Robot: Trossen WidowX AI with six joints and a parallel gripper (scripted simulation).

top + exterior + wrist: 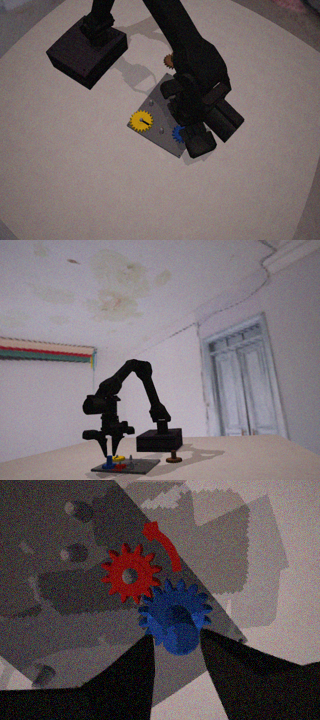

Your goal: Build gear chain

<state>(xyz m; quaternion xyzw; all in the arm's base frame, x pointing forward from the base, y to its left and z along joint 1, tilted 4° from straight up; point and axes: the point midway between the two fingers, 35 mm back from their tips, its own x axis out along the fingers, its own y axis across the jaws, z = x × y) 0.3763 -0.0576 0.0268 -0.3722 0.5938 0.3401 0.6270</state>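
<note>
Right now my gripper tip is 20 mm above the blue gear. Also, from my gripper tip: brown gear 170 mm behind, 190 mm to the left, 30 mm below; then red arrow 20 mm ahead, 40 mm to the left, 40 mm below; then red gear 40 mm to the left, 30 mm below.
</note>
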